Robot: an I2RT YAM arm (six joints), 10 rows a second.
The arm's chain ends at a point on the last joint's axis. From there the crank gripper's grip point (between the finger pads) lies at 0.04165 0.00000 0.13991 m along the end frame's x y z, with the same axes.
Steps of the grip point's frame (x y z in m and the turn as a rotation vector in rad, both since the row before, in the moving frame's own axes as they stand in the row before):
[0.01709 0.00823 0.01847 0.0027 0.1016 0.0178]
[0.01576 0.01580 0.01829 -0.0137 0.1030 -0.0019]
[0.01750 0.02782 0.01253 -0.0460 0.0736 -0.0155]
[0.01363 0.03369 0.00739 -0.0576 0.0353 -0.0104]
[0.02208 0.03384 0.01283 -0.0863 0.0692 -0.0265]
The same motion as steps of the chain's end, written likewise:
[0.00312 0.00773 0.02342 0.0027 0.1016 0.0178]
[0.00159 0.01401 0.02333 -0.0137 0.1030 -0.0019]
[0.00728 0.02219 0.01610 -0.0460 0.0736 -0.0155]
[0.00868 0.02614 0.00917 -0.0576 0.0353 -0.0104]
[0.01237 0.02315 0.01651 -0.0863 0.0692 -0.0265]

